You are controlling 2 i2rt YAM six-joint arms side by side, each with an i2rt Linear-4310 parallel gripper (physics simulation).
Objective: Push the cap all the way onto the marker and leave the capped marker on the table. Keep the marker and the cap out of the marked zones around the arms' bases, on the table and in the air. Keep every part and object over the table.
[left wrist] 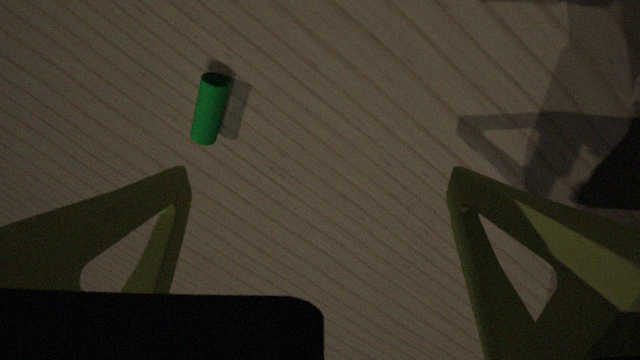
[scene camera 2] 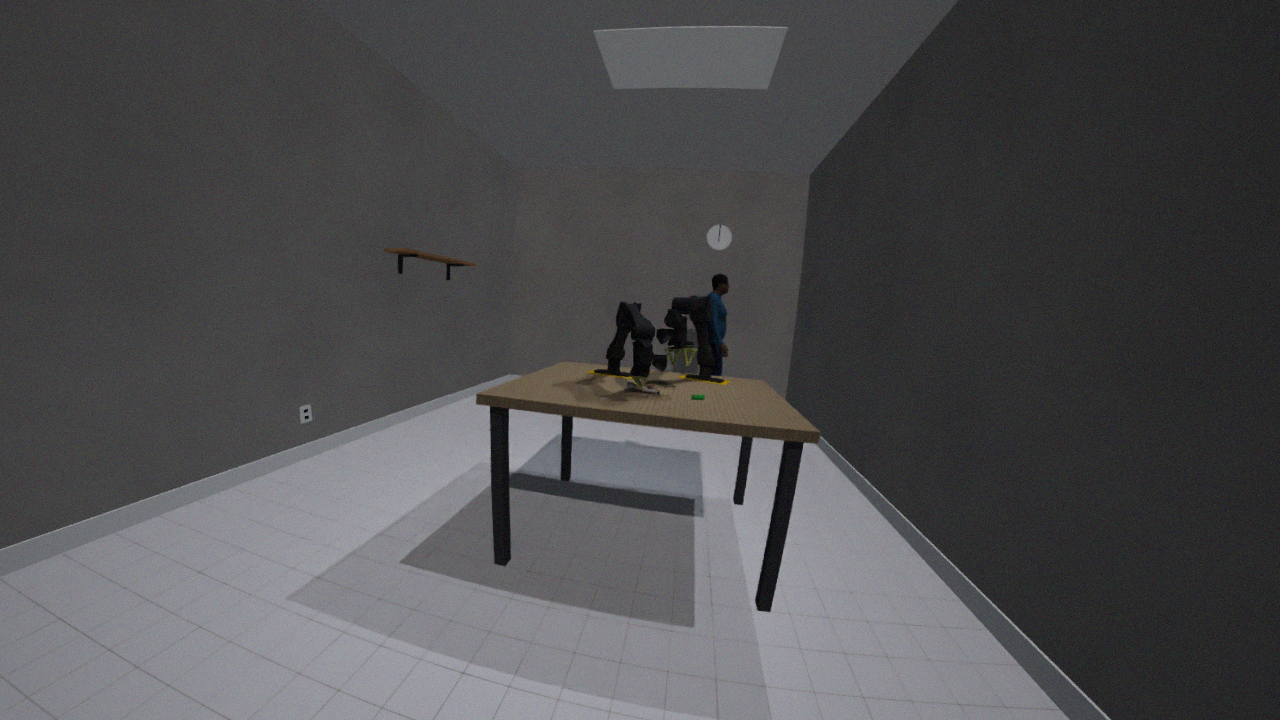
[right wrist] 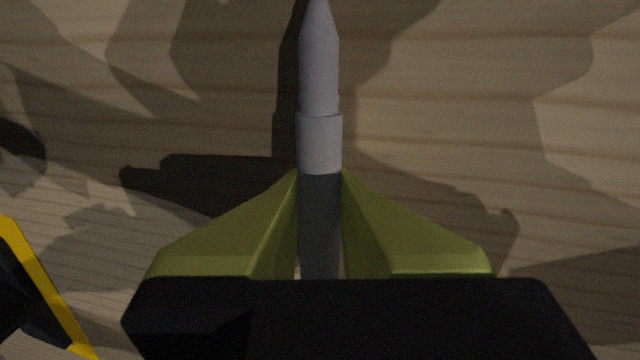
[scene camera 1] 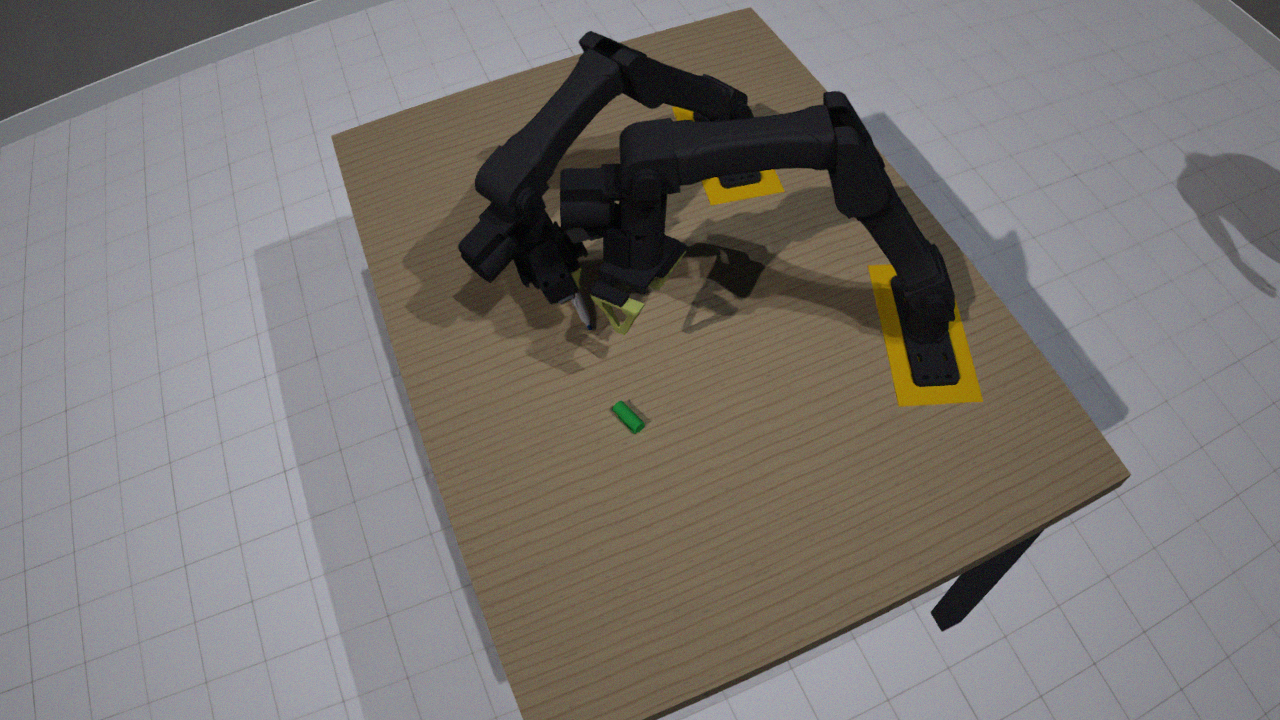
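Where they show: left gripper, fingertip midpoint: [left wrist: 319, 180] [scene camera 2: 680, 365] [scene camera 1: 638, 310]; right gripper, fingertip midpoint: [scene camera 2: 641, 388] [right wrist: 319, 181]; left arm's base, link origin: [scene camera 2: 704, 379] [scene camera 1: 923, 330]; right arm's base, link origin: [scene camera 2: 613, 373] [right wrist: 19, 288].
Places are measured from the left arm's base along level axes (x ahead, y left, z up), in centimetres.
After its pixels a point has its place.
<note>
The green cap [scene camera 1: 628, 417] {z 1.8, x 45.1, y 13.5 cm} [scene camera 2: 698, 396] {z 1.4, x 45.9, y 13.3 cm} [left wrist: 211, 109] {z 1.8, x 45.2, y 12.2 cm} lies on its side on the table; its dark open end is at the top in the left wrist view. The grey marker [scene camera 1: 581, 309] {z 2.1, x 51.7, y -5.3 cm} [right wrist: 319, 142] {z 2.7, x 52.6, y -7.2 cm} is held by its barrel, with its bare tip pointing away from my right gripper [right wrist: 319, 181] {z 1.8, x 53.1, y -9.4 cm}, which is shut on it. In scene camera 1 the marker slants down towards the table; whether its tip touches is unclear. My left gripper [scene camera 2: 681, 361] {z 12.3, x 43.0, y 3.0 cm} [left wrist: 319, 180] {z 12.3, x 43.0, y 3.0 cm} is open and empty above the table, with the cap beyond its left-hand fingertip in the left wrist view.
Yellow zones surround the left arm's base [scene camera 1: 933, 362] {z 1.0, x 0.1, y 6.5 cm} and the right arm's base [scene camera 1: 741, 180] {z 1.0, x 25.0, y -31.8 cm}. In scene camera 1 the left arm's wrist is close beside the right gripper. The wooden table [scene camera 1: 760, 537] {z 0.0, x 28.4, y 31.6 cm} has its near edge beyond the cap. A person [scene camera 2: 718, 313] stands behind the table.
</note>
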